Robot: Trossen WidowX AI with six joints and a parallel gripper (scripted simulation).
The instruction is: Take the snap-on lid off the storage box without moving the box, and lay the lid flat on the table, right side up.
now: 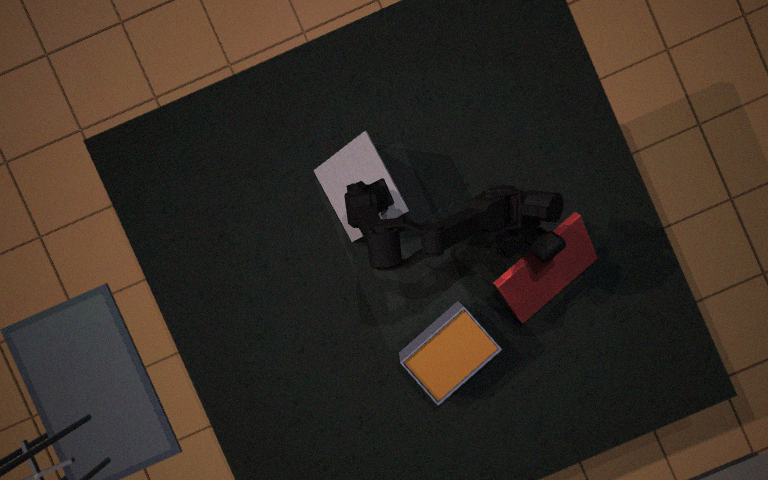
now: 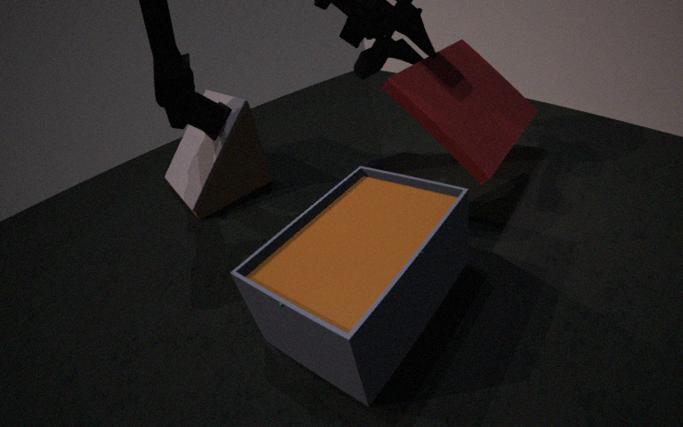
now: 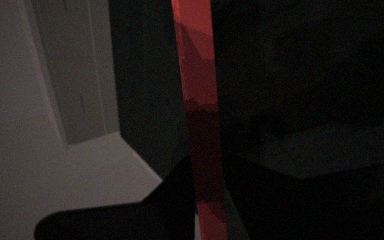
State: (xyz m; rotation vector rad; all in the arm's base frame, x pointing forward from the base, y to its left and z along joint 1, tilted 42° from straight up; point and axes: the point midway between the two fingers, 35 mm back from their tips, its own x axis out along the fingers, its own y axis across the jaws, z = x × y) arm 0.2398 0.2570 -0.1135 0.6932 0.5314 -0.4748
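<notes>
Right now the red lid is 60 mm ahead of my gripper tip, 20 mm to the left of it and 50 mm below it. Round my gripper tip: grey storage box 160 mm ahead, 280 mm to the right, 120 mm below.
</notes>
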